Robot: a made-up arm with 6 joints.
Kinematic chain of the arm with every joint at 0, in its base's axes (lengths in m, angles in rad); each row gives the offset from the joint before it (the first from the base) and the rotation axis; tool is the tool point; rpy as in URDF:
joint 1: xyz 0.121 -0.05 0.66 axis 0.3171 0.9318 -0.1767
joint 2: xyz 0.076 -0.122 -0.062 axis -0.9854 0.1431 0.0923
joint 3: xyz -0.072 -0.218 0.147 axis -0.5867 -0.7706 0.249
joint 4: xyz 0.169 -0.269 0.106 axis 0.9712 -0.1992 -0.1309
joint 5: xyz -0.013 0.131 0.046 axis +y
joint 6: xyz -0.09 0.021 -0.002 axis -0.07 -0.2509 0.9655
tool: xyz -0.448 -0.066 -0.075 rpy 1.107 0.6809 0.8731
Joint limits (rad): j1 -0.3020..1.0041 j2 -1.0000..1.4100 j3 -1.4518..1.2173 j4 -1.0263..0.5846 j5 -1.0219..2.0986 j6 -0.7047..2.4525
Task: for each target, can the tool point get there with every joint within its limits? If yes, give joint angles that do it. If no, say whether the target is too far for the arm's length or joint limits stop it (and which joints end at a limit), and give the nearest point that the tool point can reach.
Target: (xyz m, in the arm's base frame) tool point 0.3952 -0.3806 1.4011
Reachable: yes | joints 0.3324 0.7052 -0.5452 0.0316 0.9654 0.2296
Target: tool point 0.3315 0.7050 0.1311
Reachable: no: joint limits stop it (at a limit: joint 1, joint 2, joint 5, joint 6) | nearest point 0.3785 0.4253 0.4091 | short by 0.397 m
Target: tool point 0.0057 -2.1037 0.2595
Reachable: no: too far | nearest point 0.0779 -1.2372 0.3966 | short by 0.880 m
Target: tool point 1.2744 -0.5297 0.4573
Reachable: no: joint limits stop it (at a limit: joint 1, joint 4, joint 5) | nearest point 1.0797 -0.4689 0.5238 | short by 0.215 m
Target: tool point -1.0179 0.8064 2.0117
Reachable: no: too far | nearest point -0.3604 0.3256 1.3529 | short by 1.048 m
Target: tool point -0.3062 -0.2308 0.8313
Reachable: yes | joints 0.8348 -0.6466 0.9599 -0.6161 0.5651 -0.4189
